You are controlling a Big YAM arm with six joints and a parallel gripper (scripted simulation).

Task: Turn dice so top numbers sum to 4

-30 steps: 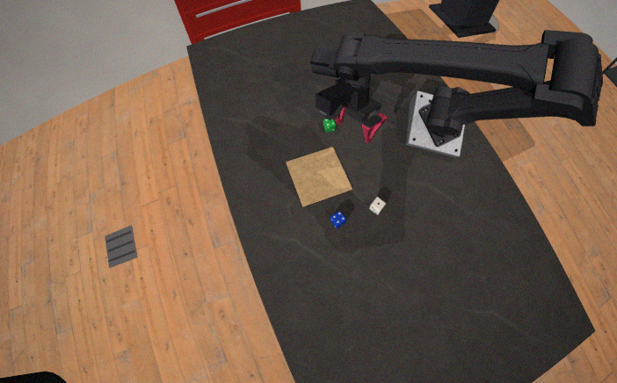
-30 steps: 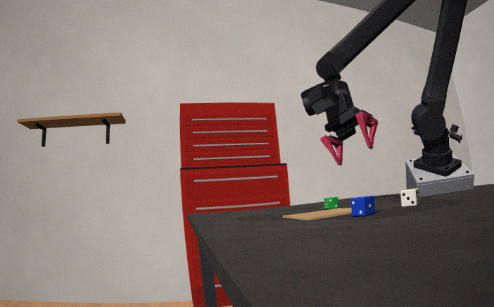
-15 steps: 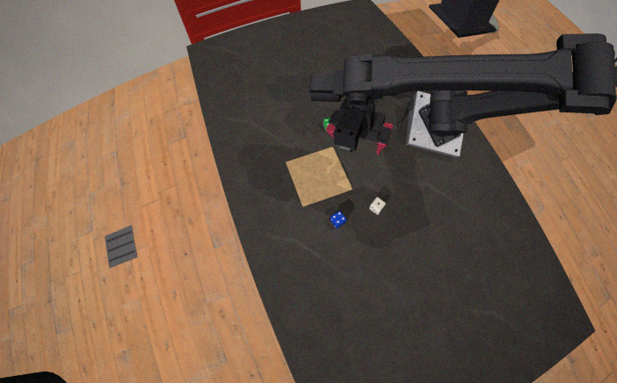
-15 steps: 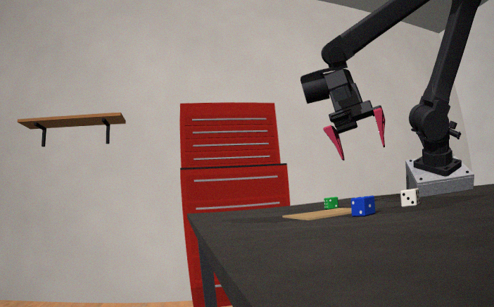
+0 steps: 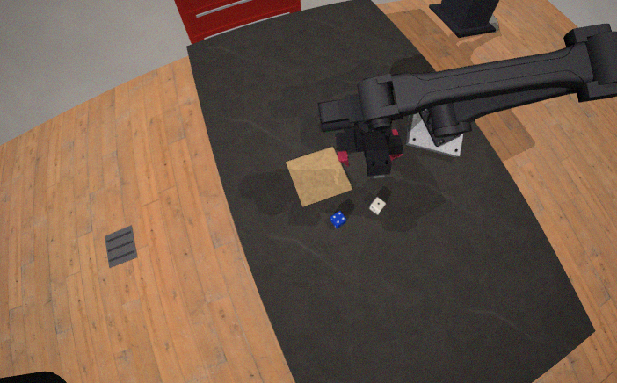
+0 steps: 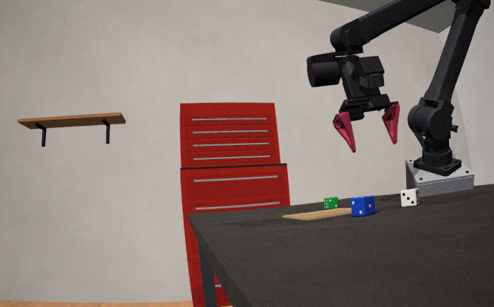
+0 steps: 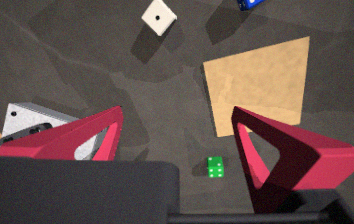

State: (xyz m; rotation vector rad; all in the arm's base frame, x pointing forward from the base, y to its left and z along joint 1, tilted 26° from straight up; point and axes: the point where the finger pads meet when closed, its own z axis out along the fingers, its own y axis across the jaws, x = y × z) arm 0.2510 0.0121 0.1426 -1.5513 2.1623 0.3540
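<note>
Now: hand 110 mm above the white die, 80 mm to the right of it and 10 mm past it. The rest, counted from my hand: blue die (110 mm below, 100 mm ahead, 70 mm to the left); green die (200 mm to the right, 110 mm below, 10 mm ahead); tan mat (130 mm below, 100 mm ahead, 60 mm to the right).
</note>
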